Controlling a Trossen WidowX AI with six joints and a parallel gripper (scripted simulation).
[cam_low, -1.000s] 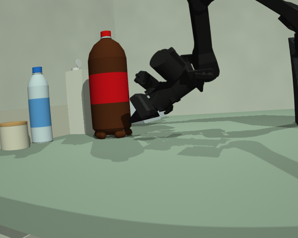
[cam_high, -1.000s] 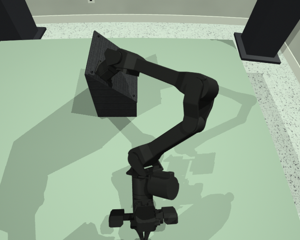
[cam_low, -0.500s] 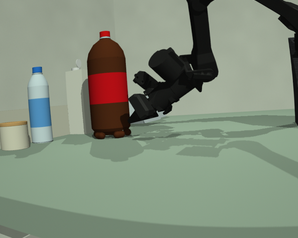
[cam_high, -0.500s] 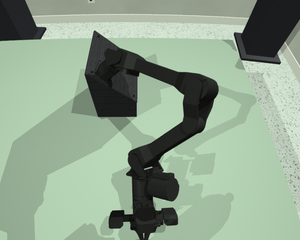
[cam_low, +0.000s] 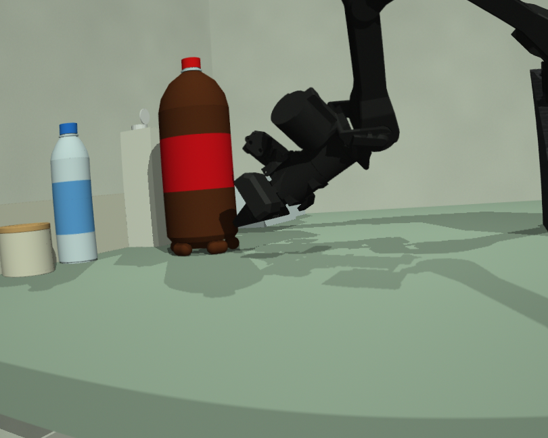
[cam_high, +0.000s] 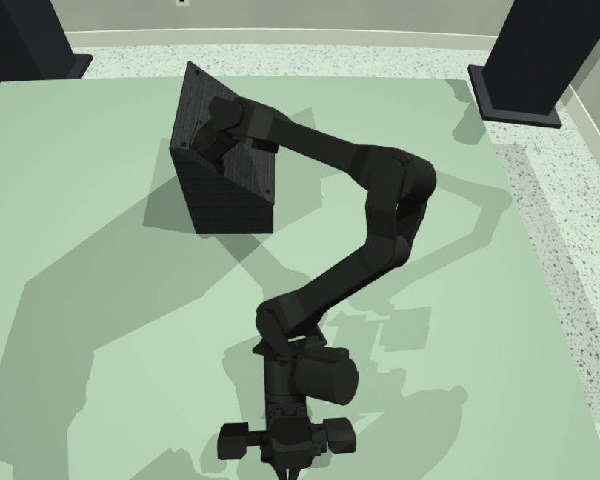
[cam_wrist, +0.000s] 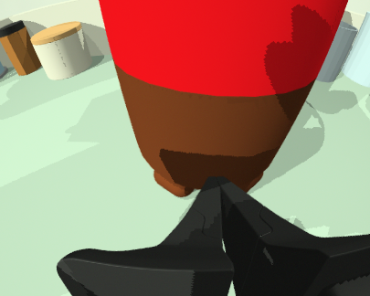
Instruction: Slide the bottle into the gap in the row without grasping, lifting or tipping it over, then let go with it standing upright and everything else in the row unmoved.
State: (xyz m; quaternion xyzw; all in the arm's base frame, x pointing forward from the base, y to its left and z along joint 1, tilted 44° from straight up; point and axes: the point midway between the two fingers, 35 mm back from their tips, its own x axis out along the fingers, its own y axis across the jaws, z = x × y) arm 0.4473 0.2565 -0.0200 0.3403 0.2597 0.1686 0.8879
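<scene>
Now: hand 90 mm below the brown cola bottle, 90 mm short of it and 10 mm to the right of it. Round my hand: cream canister: 250 mm to the left, 230 mm ahead, 20 mm below; grey cup: 270 mm ahead, 160 mm to the right, 40 mm below; blue-labelled water bottle: 250 mm ahead, 130 mm to the left, 50 mm above.
</scene>
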